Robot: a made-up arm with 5 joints.
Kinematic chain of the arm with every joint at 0, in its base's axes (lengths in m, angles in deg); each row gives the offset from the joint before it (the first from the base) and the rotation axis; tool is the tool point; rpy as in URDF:
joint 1: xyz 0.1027 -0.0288 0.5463 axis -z
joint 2: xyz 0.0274 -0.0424 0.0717 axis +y
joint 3: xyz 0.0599 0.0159 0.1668 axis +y
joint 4: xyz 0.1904 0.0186 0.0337 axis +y
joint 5: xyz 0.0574 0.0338 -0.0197 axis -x
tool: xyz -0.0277 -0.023 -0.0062 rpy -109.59 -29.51 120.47
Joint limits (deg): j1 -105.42..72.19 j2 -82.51..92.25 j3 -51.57..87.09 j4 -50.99..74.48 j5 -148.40..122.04
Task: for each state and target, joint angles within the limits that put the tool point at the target. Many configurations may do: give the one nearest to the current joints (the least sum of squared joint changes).
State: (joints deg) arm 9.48 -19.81 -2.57 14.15 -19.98
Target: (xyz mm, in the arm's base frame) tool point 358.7 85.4 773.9
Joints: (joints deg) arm -22.60 -5.72 8.19 14.82 -22.54
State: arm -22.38 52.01 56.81 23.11 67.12
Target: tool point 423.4 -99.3 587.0
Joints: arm 14.42 30.11 17.60 16.75 68.18
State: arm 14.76 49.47 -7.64 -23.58 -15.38
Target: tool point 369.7 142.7 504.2
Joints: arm -31.63 45.35 12.90 -16.41 -18.25
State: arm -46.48 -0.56 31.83 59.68 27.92
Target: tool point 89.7 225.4 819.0
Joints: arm -92.16 -9.88 3.03 53.57 34.18
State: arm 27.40 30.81 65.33 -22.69 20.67
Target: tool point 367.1 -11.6 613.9
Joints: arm -3.22 6.99 46.82 -24.99 23.32
